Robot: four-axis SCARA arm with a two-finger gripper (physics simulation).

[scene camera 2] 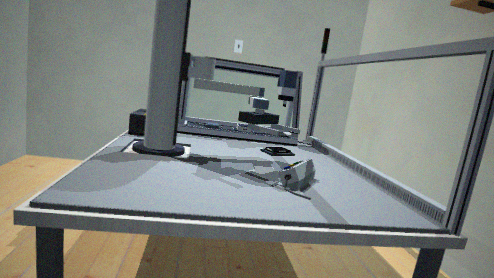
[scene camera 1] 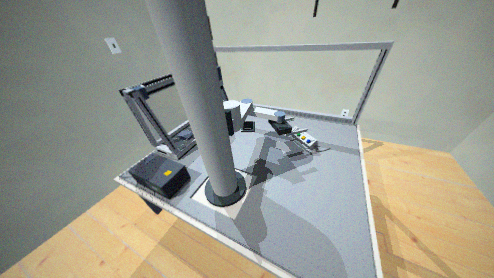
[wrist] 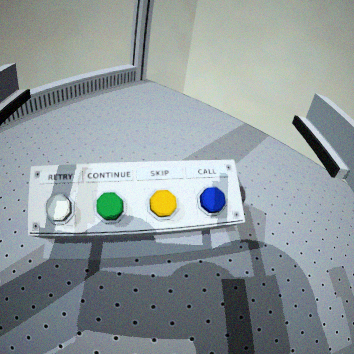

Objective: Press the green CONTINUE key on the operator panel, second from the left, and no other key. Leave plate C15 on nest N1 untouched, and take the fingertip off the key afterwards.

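Places are measured from the arm's base along level axes (x ahead, y left, z up), in millimetres.
Where they show: gripper, between the fingertips: (scene camera 2: 289, 132) (scene camera 1: 300, 123) (wrist: 162, 80); arm's base, origin of its link: (scene camera 2: 158, 150) (scene camera 1: 225, 187).
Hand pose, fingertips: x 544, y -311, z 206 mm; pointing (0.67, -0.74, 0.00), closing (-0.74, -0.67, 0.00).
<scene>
Things, the pixels of their top centre, and the offset from my fingertips. "*": a spot on its surface instead.
- white operator panel, centre of its top: (wrist: 134, 172) (scene camera 2: 299, 161) (scene camera 1: 303, 133) dx +54, dy -32, dz -110 mm
- green CONTINUE key, centre of its top: (wrist: 108, 197) (scene camera 1: 299, 133) dx +51, dy +2, dz -119 mm
- pale RETRY key, centre of its top: (wrist: 55, 199) dx +81, dy +42, dz -119 mm
- yellow SKIP key, centre of its top: (wrist: 163, 195) dx +21, dy -38, dz -119 mm
- blue CALL key, centre of its top: (wrist: 214, 192) dx -9, dy -78, dz -119 mm
- black square fixture, centre of its top: (scene camera 2: 278, 148) (scene camera 1: 247, 124) dx +97, dy +469, dz -167 mm
- dark box, a spot on its surface: (scene camera 1: 160, 176) * dx -699, dy +630, dz -79 mm
The white operator panel (scene camera 1: 313, 141) (scene camera 2: 301, 176) (wrist: 136, 196) sits tilted on the table. In the wrist view its keys read RETRY, CONTINUE, SKIP, CALL from left to right. The green CONTINUE key (scene camera 1: 298, 134) (wrist: 110, 205) is second from the left, between the pale RETRY key (wrist: 60, 207) and the yellow SKIP key (wrist: 163, 203). The blue CALL key (wrist: 212, 200) is at the right. My gripper (scene camera 1: 296, 125) (scene camera 2: 270, 131) (wrist: 162, 80) is open and empty, raised above the table near the panel, its fingers wide apart and off the keys. I cannot make out plate C15 or nest N1.
The arm's thick column (scene camera 1: 200, 100) (scene camera 2: 165, 75) stands on the table. A black square fixture (scene camera 1: 248, 126) (scene camera 2: 277, 151) lies near the panel. A gantry frame (scene camera 2: 240, 135) stands behind. A dark box (scene camera 1: 160, 176) is at one edge. A fence frame (scene camera 1: 310, 47) (wrist: 142, 40) borders the table.
</scene>
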